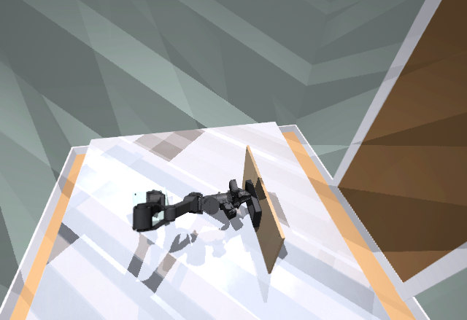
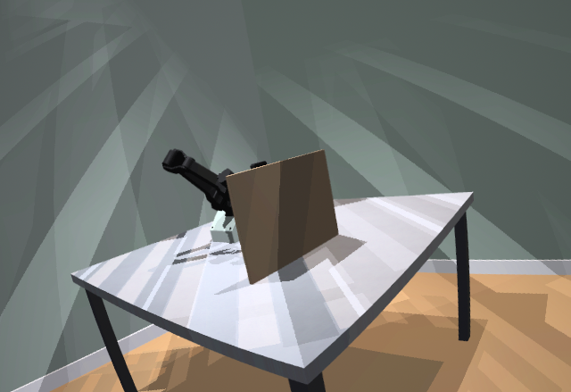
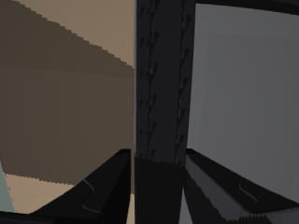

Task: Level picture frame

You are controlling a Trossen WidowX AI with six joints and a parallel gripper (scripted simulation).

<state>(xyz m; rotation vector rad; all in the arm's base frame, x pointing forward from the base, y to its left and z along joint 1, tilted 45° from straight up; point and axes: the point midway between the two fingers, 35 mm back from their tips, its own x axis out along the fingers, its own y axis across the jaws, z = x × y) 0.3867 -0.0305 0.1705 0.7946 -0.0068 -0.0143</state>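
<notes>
The dark picture frame lies 5 cm below my gripper tip and 1 cm ahead of it. Round my gripper tip: brown wall board 7 cm below, 2 cm ahead, 1 cm to the right.
</notes>
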